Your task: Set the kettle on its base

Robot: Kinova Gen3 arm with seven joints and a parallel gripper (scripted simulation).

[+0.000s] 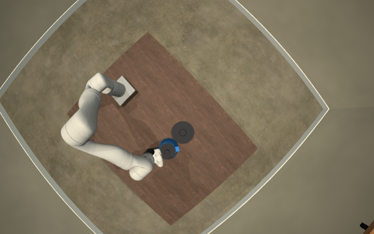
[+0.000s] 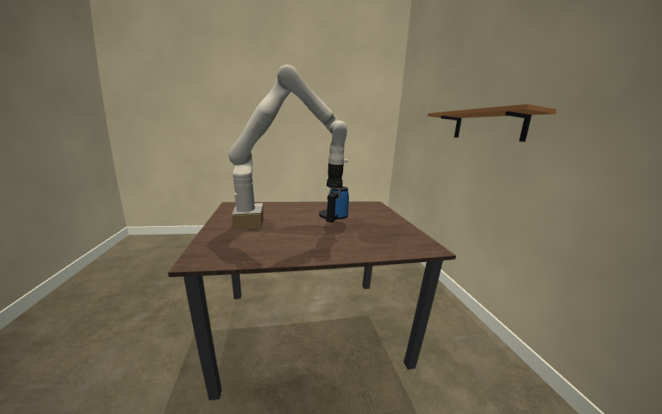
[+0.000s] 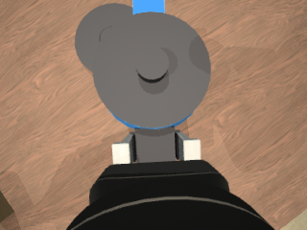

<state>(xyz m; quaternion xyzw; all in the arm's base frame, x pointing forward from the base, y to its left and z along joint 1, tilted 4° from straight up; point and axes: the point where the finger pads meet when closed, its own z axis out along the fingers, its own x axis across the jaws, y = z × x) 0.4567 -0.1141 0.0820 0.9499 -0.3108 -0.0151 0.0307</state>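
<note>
Now: hand 50 mm above the blue kettle, 20 mm to the right of it and 20 mm short of it. Round my hand: round dark base 180 mm to the left, 170 mm below, 50 mm ahead.
</note>
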